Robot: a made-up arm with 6 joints. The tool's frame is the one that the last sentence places. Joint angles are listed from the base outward.
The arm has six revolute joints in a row. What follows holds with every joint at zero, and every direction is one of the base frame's. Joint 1 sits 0.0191 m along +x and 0.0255 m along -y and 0.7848 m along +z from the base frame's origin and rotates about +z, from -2.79 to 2.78 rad. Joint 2 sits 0.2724 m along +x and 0.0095 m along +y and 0.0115 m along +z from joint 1 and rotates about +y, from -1.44 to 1.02 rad. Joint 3 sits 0.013 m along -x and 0.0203 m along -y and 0.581 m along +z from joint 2 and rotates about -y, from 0.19 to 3.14 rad. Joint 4 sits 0.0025 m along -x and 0.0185 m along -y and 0.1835 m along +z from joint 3 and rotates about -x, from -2.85 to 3.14 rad. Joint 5 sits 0.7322 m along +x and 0.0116 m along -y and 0.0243 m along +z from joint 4 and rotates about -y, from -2.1 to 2.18 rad. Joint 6 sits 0.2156 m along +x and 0.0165 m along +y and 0.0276 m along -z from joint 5 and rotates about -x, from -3.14 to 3.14 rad. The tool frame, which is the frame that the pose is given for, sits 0.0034 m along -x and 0.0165 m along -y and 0.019 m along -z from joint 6; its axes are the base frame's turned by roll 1.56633, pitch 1.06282 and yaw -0.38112 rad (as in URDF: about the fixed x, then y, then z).
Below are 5 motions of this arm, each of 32 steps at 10 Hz.
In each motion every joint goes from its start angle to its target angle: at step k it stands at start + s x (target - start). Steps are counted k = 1, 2, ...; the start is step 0. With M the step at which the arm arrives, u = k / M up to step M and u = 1 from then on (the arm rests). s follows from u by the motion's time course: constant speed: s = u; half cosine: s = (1 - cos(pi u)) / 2; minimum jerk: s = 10 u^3 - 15 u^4 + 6 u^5.
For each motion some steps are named. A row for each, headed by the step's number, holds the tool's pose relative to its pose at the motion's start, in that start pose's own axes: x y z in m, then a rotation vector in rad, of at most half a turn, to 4 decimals.
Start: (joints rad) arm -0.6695 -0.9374 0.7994 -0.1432 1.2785 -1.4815
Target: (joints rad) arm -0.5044 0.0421 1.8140 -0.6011 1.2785 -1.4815
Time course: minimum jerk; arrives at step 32
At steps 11, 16, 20, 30, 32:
11: -0.0541 0.0065 0.1210 0.0435 0.0712 0.1129
16: -0.1360 -0.0248 0.2591 0.0960 0.1587 0.2497
20: -0.2118 -0.0809 0.3578 0.1387 0.2312 0.3613
30: -0.3088 -0.1812 0.4524 0.1902 0.3203 0.4963
32: -0.3095 -0.1821 0.4530 0.1906 0.3211 0.4974

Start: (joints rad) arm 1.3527 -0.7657 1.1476 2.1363 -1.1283 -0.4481
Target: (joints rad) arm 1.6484 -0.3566 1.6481 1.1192 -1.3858 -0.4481
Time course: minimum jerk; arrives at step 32
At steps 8, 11, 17, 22, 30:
8: 0.0148 -0.0212 -0.0413 -0.0693 0.0636 -0.1038
11: 0.0281 -0.0509 -0.0884 -0.1532 0.1370 -0.2253
17: 0.0403 -0.1526 -0.2022 -0.3957 0.3310 -0.5495
22: 0.0252 -0.2454 -0.2703 -0.6005 0.4801 -0.7926
30: 0.0041 -0.3101 -0.3033 -0.7472 0.5816 -0.9498

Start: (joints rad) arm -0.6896 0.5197 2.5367 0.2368 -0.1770 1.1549
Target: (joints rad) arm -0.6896 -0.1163 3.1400 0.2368 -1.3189 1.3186
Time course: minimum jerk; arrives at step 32
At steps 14, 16, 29, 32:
14: -0.0354 0.0344 0.4222 0.0288 -0.0734 -0.0721
16: -0.0594 0.0127 0.5409 0.0399 -0.0864 -0.0934
29: -0.2088 -0.2124 0.9391 0.0947 -0.0991 -0.1625
32: -0.2113 -0.2169 0.9433 0.0956 -0.0989 -0.1631

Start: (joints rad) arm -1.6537 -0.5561 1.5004 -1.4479 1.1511 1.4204
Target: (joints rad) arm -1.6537 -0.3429 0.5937 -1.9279 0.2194 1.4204
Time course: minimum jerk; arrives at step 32
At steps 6, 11, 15, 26, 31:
6: 0.0479 -0.0353 -0.0105 -0.0656 -0.0268 -0.0335
11: 0.2211 -0.1699 -0.0189 -0.2864 -0.1217 -0.1727
15: 0.4212 -0.3403 0.0331 -0.5146 -0.2319 -0.3768
26: 0.7636 -0.6976 0.3761 -0.8283 -0.4553 -0.9627
31: 0.7836 -0.7248 0.4197 -0.8393 -0.4731 -1.0224

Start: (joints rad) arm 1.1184 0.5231 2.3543 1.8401 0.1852 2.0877
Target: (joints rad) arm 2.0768 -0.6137 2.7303 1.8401 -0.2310 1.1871
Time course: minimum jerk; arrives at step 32
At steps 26, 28, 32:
26: -0.5466 -1.4036 -0.5731 -1.1423 1.4373 -1.3917
28: -0.5876 -1.4460 -0.5434 -1.2022 1.4564 -1.4407
32: -0.6072 -1.4664 -0.5277 -1.2323 1.4643 -1.4646

